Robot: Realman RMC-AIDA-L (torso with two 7-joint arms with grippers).
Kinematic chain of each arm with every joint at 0, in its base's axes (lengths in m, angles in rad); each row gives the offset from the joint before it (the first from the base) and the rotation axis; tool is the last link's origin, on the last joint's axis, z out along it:
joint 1: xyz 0 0 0.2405 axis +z
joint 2: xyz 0 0 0 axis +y
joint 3: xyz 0 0 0.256 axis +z
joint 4: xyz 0 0 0 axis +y
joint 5: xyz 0 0 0.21 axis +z
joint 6: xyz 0 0 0 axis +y
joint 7: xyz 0 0 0.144 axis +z
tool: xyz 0 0 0
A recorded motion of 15 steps. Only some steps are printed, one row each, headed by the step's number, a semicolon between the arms.
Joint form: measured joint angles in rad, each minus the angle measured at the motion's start. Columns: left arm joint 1, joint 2, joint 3, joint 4, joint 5, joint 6, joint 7; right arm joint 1, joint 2, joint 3, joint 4, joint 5, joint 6, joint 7.
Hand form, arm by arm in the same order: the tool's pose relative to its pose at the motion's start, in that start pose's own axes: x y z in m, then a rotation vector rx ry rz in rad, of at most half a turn. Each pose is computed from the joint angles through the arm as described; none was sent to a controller.
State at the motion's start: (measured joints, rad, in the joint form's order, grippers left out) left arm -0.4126 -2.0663 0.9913 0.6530 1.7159 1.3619 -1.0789; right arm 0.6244 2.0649 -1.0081 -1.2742 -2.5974 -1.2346 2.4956
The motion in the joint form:
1: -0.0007 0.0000 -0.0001 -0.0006 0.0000 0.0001 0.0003; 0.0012 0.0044 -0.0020 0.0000 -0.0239 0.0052 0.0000
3: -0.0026 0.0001 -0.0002 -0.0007 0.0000 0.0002 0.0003; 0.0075 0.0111 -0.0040 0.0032 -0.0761 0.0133 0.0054
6: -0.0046 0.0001 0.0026 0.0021 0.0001 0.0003 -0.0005; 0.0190 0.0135 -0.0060 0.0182 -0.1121 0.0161 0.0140
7: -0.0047 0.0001 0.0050 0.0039 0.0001 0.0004 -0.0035; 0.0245 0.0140 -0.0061 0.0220 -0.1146 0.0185 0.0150
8: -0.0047 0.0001 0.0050 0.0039 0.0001 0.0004 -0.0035; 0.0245 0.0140 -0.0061 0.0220 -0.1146 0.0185 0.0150
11: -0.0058 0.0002 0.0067 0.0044 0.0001 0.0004 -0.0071; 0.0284 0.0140 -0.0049 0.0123 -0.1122 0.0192 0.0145
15: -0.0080 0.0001 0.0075 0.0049 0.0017 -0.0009 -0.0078; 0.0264 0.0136 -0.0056 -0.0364 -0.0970 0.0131 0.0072
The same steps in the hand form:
1: 0.0001 0.0000 0.0002 -0.0004 0.0003 0.0003; 0.0011 -0.0007 0.0011 0.0161 0.0095 -0.0092
3: 0.0007 -0.0003 0.0006 -0.0013 0.0009 0.0018; 0.0028 -0.0030 0.0031 0.0505 0.0318 -0.0243
6: 0.0018 -0.0006 0.0013 -0.0042 0.0008 0.0061; 0.0039 -0.0037 0.0061 0.0680 0.0548 -0.0310
7: 0.0021 -0.0005 0.0016 -0.0060 0.0001 0.0055; 0.0023 -0.0030 0.0068 0.0679 0.0538 -0.0332
8: 0.0021 -0.0005 0.0016 -0.0060 0.0001 0.0055; 0.0023 -0.0030 0.0068 0.0679 0.0538 -0.0332
11: 0.0025 -0.0005 0.0020 -0.0079 -0.0002 0.0038; -0.0019 -0.0024 0.0052 0.0697 0.0411 -0.0388
15: 0.0030 -0.0008 0.0026 -0.0091 -0.0016 0.0059; -0.0126 -0.0007 -0.0032 0.0744 0.0000 -0.0612

